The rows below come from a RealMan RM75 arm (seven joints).
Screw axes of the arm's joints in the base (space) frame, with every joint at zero. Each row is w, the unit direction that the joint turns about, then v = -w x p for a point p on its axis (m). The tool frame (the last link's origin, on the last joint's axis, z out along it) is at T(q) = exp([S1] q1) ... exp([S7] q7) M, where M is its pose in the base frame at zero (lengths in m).
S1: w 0 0 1 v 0 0 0
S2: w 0 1 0 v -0.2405 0 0
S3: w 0 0 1 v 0 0 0
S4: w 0 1 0 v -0.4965 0 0
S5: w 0 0 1 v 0 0 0
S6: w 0 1 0 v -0.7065 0 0
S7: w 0 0 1 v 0 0 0
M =
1 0 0 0
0 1 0 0
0 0 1 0.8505
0 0 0 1
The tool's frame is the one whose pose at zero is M.
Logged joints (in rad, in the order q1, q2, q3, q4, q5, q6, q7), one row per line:
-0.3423 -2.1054 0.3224 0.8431 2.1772 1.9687 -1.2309
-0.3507 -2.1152 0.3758 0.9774 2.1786 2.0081 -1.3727
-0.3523 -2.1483 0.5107 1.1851 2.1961 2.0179 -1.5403
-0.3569 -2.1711 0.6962 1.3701 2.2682 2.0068 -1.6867
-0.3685 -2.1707 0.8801 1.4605 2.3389 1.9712 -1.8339
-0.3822 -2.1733 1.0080 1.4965 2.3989 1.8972 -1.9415
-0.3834 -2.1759 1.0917 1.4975 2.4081 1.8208 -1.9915
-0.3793 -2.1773 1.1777 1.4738 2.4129 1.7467 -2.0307
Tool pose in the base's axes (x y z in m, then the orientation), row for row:
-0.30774 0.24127 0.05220 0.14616 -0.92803 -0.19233 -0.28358
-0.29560 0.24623 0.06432 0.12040 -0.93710 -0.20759 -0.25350
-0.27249 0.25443 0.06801 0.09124 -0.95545 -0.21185 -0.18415
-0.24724 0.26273 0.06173 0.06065 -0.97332 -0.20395 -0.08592
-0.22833 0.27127 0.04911 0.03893 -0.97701 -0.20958 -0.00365
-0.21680 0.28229 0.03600 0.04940 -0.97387 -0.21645 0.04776
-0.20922 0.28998 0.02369 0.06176 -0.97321 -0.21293 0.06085
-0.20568 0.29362 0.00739 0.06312 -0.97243 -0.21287 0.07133
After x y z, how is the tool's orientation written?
As a quaternion, w x y z.
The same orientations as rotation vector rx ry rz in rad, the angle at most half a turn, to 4 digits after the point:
-2.6719 -0.5537 -0.8165
-2.7377 -0.6065 -0.7406
-2.8389 -0.6295 -0.5472
-2.9450 -0.6171 -0.2600
-2.9955 -0.6426 -0.0112
-2.9669 -0.6594 0.1455
-2.9428 -0.6439 0.1840
-2.9380 -0.6431 0.2155

